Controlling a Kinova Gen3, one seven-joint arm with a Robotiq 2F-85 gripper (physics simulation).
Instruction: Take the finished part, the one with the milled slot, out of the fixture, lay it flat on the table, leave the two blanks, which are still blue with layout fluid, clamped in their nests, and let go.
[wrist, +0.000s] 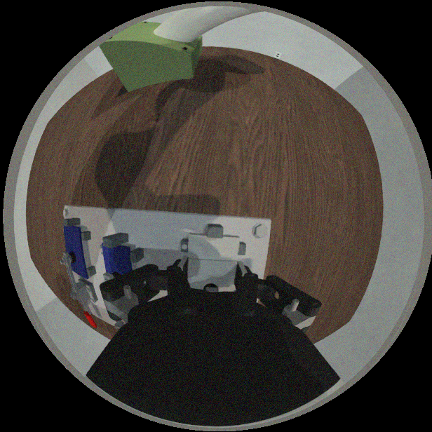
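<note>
The finished part (214, 246), pale grey with a line across it, sits in the right nest of the fixture plate (155, 222), among small grey blocks. My gripper (211, 266) has its two fingers against the left and right sides of this part, shut on it. The part's near end and much of the slot are hidden by the gripper body. One blue blank (76, 242) lies in the far left nest, with a clamp (72, 280) reaching over it. The other blue blank (117, 258) is in the middle nest, its near end hidden behind my left finger linkage.
The fixture stands on a brown wooden table (240, 140). A green block (155, 62) with a pale rounded arm piece (200, 22) above it is at the far left. A red handle tip (90, 319) sticks out at the lower left. A bolt (259, 230) sits at the plate's far right corner.
</note>
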